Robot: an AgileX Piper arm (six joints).
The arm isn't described. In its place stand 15 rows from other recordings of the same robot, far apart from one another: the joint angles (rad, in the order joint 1, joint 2, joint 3, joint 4, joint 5, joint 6), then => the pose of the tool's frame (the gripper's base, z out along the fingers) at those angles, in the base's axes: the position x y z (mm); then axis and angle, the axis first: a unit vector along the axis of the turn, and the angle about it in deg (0 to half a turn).
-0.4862 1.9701 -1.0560 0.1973 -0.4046 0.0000 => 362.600, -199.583, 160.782, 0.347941, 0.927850, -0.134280, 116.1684
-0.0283 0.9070 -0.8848 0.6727 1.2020 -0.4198 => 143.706, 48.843, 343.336, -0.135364, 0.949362, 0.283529, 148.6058
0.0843 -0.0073 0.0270 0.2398 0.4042 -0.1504 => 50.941, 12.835, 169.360, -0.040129, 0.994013, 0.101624, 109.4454
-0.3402 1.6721 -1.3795 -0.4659 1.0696 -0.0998 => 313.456, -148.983, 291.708, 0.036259, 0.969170, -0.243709, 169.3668
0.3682 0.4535 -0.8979 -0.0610 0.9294 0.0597 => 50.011, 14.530, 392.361, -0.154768, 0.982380, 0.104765, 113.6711
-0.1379 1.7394 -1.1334 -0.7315 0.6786 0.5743 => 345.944, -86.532, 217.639, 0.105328, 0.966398, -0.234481, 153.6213
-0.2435 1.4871 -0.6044 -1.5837 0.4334 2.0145 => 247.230, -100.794, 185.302, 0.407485, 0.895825, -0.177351, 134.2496
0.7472 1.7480 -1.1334 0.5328 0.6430 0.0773 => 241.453, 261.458, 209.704, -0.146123, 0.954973, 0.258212, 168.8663
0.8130 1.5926 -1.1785 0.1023 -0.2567 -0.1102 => 262.918, 274.415, 338.299, -0.367442, 0.868974, 0.331466, 101.7498
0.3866 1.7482 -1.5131 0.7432 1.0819 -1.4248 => 324.654, 190.856, 314.142, -0.685790, 0.689726, 0.232317, 144.0802
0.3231 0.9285 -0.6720 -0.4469 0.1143 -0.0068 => 191.225, 59.298, 327.221, -0.359177, 0.930413, -0.072958, 105.9953
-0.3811 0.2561 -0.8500 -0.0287 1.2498 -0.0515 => -6.301, -0.145, 357.877, 0.165482, 0.977327, -0.132093, 124.4403
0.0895 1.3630 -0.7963 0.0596 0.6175 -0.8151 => 252.407, 25.802, 230.227, -0.417982, 0.906204, -0.063918, 153.7247
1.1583 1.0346 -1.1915 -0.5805 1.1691 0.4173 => 113.595, 145.003, 408.072, -0.385026, 0.922773, 0.015679, 130.7472
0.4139 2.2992 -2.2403 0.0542 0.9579 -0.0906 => 475.625, 213.335, 264.288, -0.240828, 0.967251, 0.080176, 144.2746
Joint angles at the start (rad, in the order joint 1, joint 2, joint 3, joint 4, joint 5, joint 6):
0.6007 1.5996 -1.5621 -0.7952 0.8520 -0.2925
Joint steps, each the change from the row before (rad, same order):
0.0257 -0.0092 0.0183 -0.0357 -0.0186 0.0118
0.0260 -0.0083 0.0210 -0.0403 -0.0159 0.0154
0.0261 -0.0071 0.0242 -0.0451 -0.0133 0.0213
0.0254 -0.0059 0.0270 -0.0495 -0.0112 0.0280
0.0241 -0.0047 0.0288 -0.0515 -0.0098 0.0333
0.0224 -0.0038 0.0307 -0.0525 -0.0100 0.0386
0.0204 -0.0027 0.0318 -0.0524 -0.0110 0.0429
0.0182 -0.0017 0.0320 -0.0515 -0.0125 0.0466
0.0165 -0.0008 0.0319 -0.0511 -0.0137 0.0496
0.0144 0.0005 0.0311 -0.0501 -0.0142 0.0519
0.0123 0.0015 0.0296 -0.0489 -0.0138 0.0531
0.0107 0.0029 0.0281 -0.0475 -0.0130 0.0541
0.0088 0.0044 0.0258 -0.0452 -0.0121 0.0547
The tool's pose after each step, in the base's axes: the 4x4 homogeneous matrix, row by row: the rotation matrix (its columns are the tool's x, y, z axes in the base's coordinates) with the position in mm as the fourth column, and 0 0 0 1 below. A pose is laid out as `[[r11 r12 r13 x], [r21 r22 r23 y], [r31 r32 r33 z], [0 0 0 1]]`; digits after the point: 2 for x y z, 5 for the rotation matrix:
[[-0.17894 -0.43766 0.88116 318.20], [-0.94898 0.31314 -0.03718 168.85], [-0.25966 -0.84285 -0.47136 393.84], [0 0 0 1]]
[[-0.14505 -0.42692 0.89258 313.13], [-0.95887 0.28312 -0.02040 175.32], [-0.24400 -0.85883 -0.45042 392.93], [0 0 0 1]]
[[-0.11479 -0.41544 0.90235 308.12], [-0.96742 0.25309 -0.00655 181.60], [-0.22566 -0.87370 -0.43096 390.71], [0 0 0 1]]
[[-0.08841 -0.40286 0.91098 303.29], [-0.97447 0.22446 0.00470 187.53], [-0.20637 -0.88731 -0.41242 387.34], [0 0 0 1]]
[[-0.06507 -0.38992 0.91855 298.71], [-0.98005 0.19818 0.01470 193.08], [-0.18777 -0.89927 -0.39503 383.04], [0 0 0 1]]
[[-0.04353 -0.37699 0.92519 294.37], [-0.98423 0.17514 0.02505 198.24], [-0.17148 -0.90951 -0.37867 377.90], [0 0 0 1]]
[[-0.02283 -0.36469 0.93085 290.36], [-0.98715 0.15551 0.03672 203.08], [-0.15815 -0.91805 -0.36355 372.05], [0 0 0 1]]
[[-0.00236 -0.35334 0.93549 286.68], [-0.98888 0.13993 0.05035 207.59], [-0.14869 -0.92497 -0.34974 365.74], [0 0 0 1]]
[[0.01850 -0.34303 0.93914 283.21], [-0.98965 0.12740 0.06603 211.87], [-0.14230 -0.93064 -0.33713 359.10], [0 0 0 1]]
[[0.03879 -0.33439 0.94164 280.12], [-0.98957 0.11795 0.08264 215.85], [-0.13870 -0.93503 -0.32633 352.14], [0 0 0 1]]
[[0.05788 -0.32715 0.94320 277.38], [-0.98882 0.11127 0.09927 219.41], [-0.13742 -0.93840 -0.31705 345.15], [0 0 0 1]]
[[0.07564 -0.32186 0.94376 274.98], [-0.98753 0.10684 0.11559 222.71], [-0.13804 -0.94074 -0.30977 337.99], [0 0 0 1]]
[[0.09131 -0.31866 0.94346 273.03], [-0.98575 0.10547 0.13103 225.73], [-0.14126 -0.94198 -0.30449 330.82], [0 0 0 1]]

